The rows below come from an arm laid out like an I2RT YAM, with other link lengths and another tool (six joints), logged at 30 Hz.
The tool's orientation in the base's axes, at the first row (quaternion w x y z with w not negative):
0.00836, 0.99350, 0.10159, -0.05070
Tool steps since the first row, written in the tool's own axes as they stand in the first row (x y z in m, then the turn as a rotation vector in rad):
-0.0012, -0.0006, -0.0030, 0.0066, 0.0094, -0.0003
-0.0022, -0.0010, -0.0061, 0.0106, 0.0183, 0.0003
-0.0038, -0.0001, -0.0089, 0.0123, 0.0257, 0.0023
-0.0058, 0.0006, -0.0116, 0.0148, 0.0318, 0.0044
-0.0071, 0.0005, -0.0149, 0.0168, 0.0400, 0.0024
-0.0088, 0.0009, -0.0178, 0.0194, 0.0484, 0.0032
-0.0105, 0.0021, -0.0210, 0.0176, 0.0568, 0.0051
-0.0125, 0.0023, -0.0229, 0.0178, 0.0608, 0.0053
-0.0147, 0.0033, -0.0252, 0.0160, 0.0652, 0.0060
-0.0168, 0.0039, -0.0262, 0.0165, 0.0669, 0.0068
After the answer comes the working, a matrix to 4 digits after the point.
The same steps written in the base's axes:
-0.0010, 0.0004, 0.0031, 0.0084, -0.0079, -0.0003
-0.0017, 0.0007, 0.0063, 0.0140, -0.0158, -0.0013
-0.0028, -0.0004, 0.0092, 0.0170, -0.0228, -0.0034
-0.0044, -0.0014, 0.0121, 0.0204, -0.0283, -0.0057
-0.0053, -0.0015, 0.0156, 0.0242, -0.0359, -0.0039
-0.0066, -0.0022, 0.0186, 0.0284, -0.0436, -0.0049
-0.0077, -0.0036, 0.0220, 0.0282, -0.0522, -0.0065
-0.0094, -0.0041, 0.0241, 0.0291, -0.0561, -0.0067
-0.0112, -0.0055, 0.0266, 0.0282, -0.0608, -0.0072
-0.0130, -0.0065, 0.0278, 0.0290, -0.0624, -0.0080

The tool's axes in the first row as the columns of a matrix, in the base's axes (rounded; the answer above uses it unrounded):
0.9742, 0.2027, -0.0990
0.2010, -0.9792, -0.0269
-0.1024, 0.0063, -0.9947

